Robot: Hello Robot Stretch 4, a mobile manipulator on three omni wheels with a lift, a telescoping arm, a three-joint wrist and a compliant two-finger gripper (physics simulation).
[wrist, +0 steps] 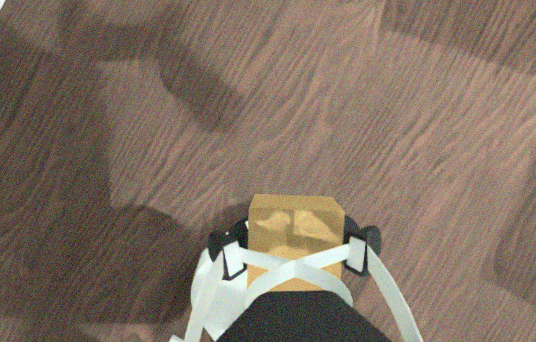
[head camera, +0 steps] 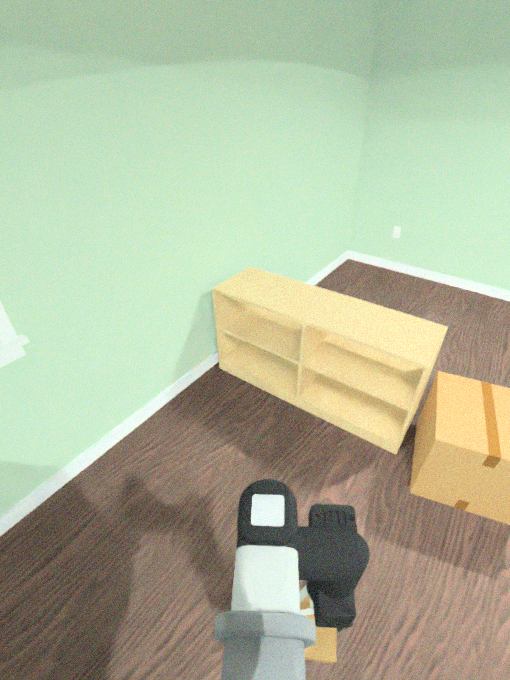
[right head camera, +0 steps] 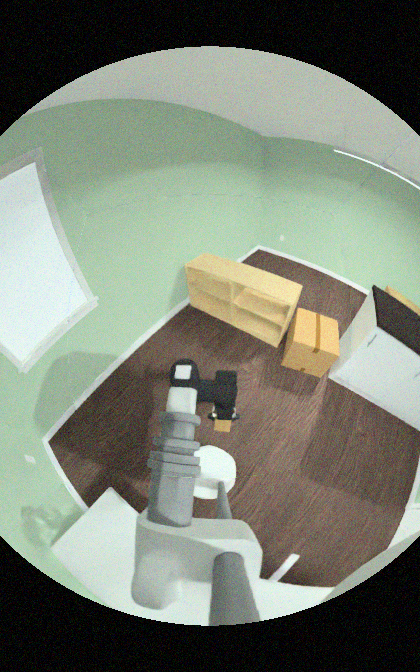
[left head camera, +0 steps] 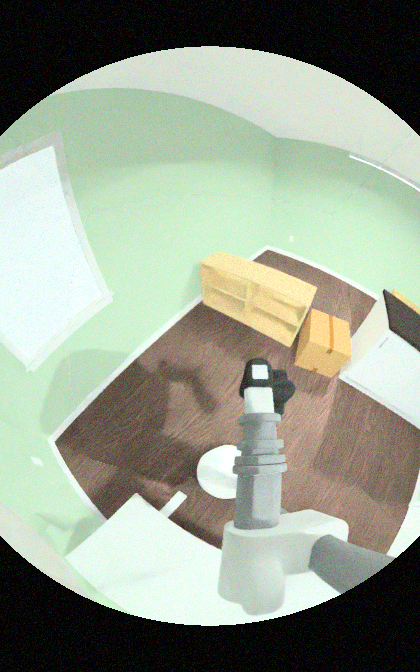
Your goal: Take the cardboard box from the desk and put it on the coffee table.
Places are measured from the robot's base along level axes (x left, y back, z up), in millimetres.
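Pixels of known places: gripper, fingertip midpoint: (wrist: 292,237); robot's base at its link origin: (right head camera: 207,471).
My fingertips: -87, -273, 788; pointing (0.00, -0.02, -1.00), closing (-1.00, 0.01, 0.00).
Ahead of a thing's pixels: the offset from my fingertips to its middle, as dx, dy, dz. Level surfaces: height alone.
The small cardboard box @(+2, +14, +21) (head camera: 323,643) (right head camera: 222,425) (wrist: 296,204) is held between the two fingertips of my gripper (right head camera: 223,416) (wrist: 292,237). The gripper is shut on it, pointing down, high above the brown wood floor. In the left head view the arm and wrist hide the box. A white flat top, which looks like the desk @(dz -95) (left head camera: 140,560) (right head camera: 95,540), shows at the lower left of both side head views, partly behind the arm. I cannot make out a coffee table in these frames.
A low light-wood shelf unit (head camera: 351,310) (left head camera: 295,285) (right head camera: 280,286) stands ahead by the green wall. A large taped cardboard box @(-887, -860, -613) (head camera: 466,428) (left head camera: 325,345) (right head camera: 312,342) stands on the floor at its right end. White furniture (left head camera: 395,365) (right head camera: 380,360) with a dark panel is farther right.
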